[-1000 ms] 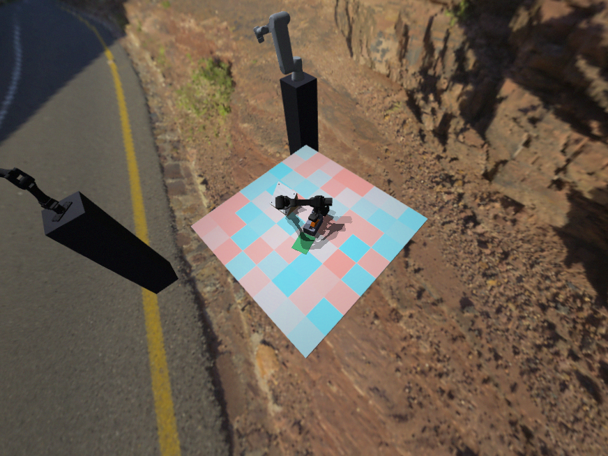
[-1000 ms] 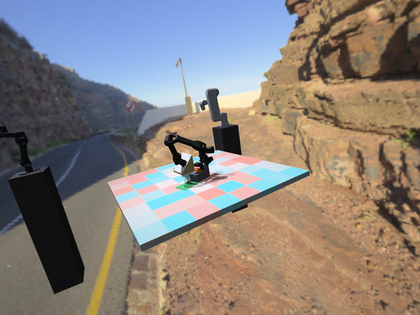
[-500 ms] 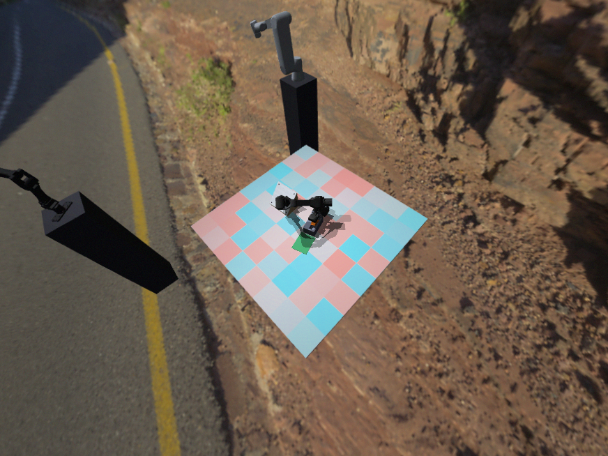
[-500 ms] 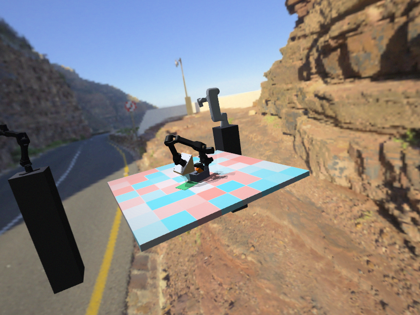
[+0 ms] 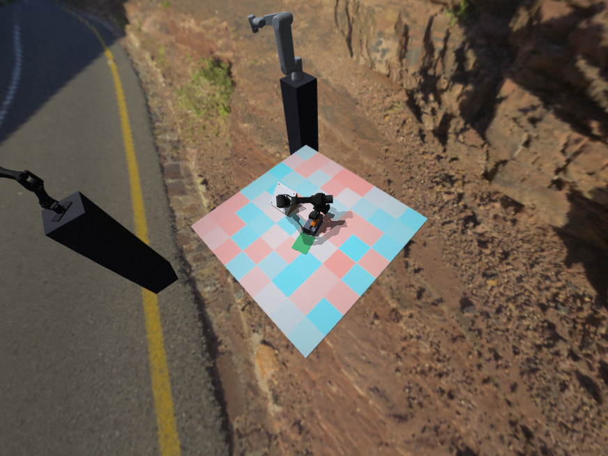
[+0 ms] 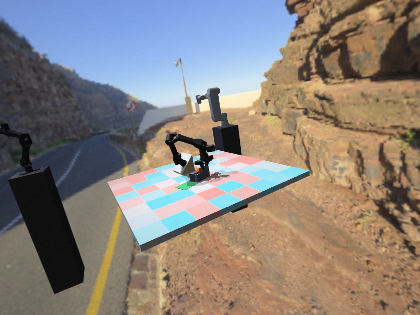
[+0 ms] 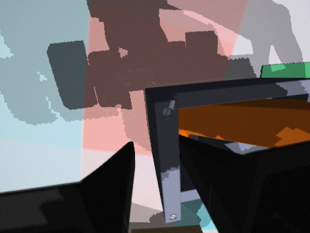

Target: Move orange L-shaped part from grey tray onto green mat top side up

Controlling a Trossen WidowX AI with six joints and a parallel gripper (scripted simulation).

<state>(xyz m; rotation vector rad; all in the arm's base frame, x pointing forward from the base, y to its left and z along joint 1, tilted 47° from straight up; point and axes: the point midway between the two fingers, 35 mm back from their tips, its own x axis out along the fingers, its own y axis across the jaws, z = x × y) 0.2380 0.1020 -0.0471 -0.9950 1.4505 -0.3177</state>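
My gripper tip is 50 mm to the left of the orange L-shaped part, 20 mm short of it and 10 mm above it. Also, from my gripper tip: green mat (210 mm to the right, 80 mm ahead, 70 mm below).
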